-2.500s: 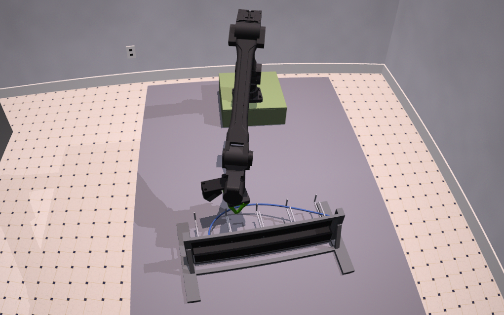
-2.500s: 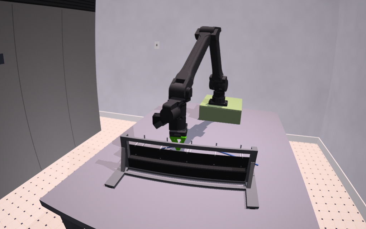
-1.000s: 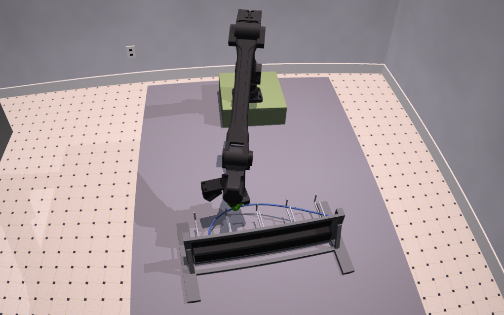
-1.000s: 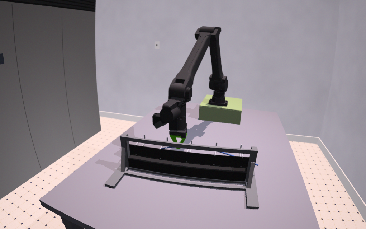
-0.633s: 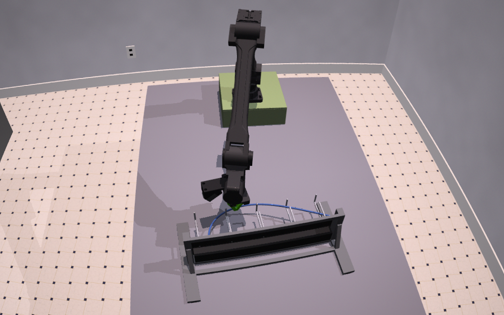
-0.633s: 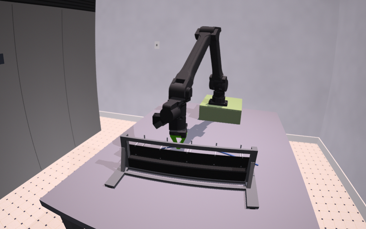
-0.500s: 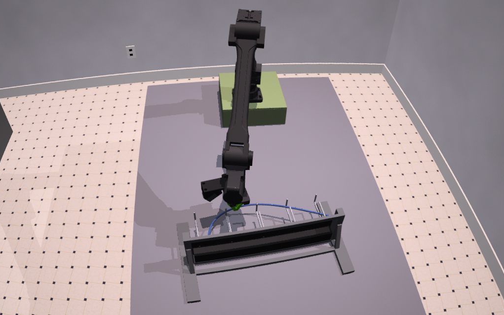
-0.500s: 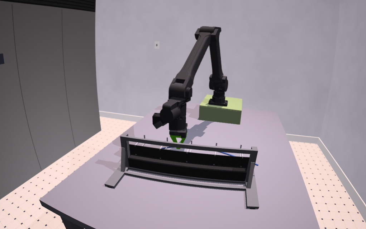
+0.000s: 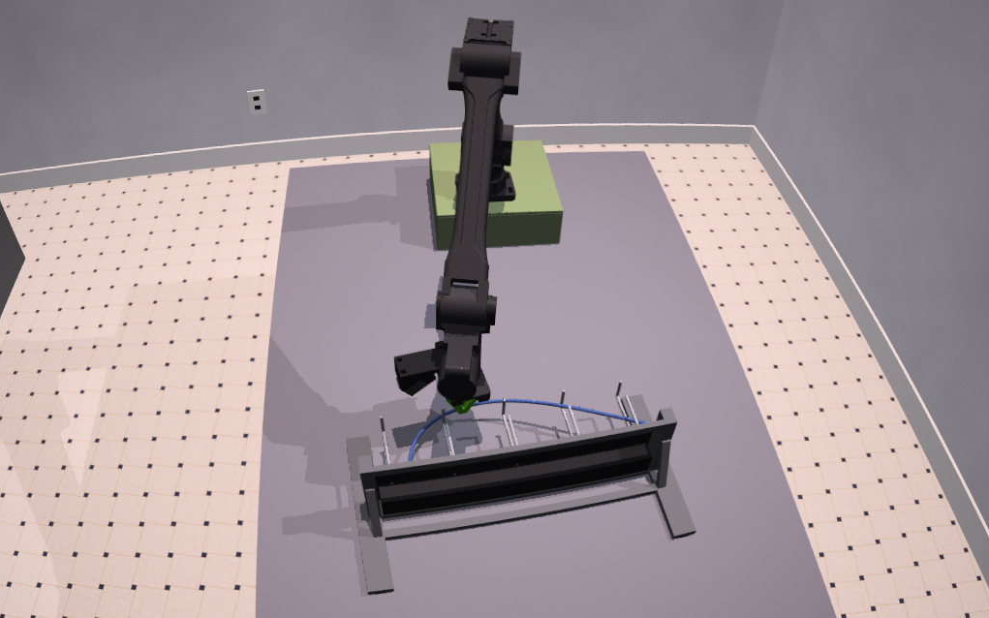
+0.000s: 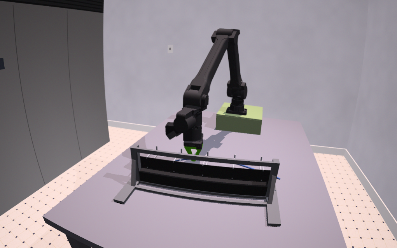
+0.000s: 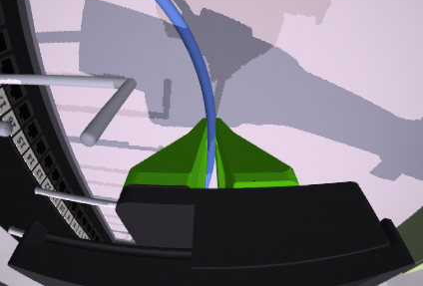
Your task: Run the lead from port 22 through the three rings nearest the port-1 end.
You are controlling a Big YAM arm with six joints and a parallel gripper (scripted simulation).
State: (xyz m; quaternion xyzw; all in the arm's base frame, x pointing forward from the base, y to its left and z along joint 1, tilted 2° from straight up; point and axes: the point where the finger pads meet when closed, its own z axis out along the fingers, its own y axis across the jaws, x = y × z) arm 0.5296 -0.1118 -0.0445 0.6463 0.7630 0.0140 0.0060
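My gripper is now 150 mm short of the rack, 70 mm to the right of it and 30 mm below it.
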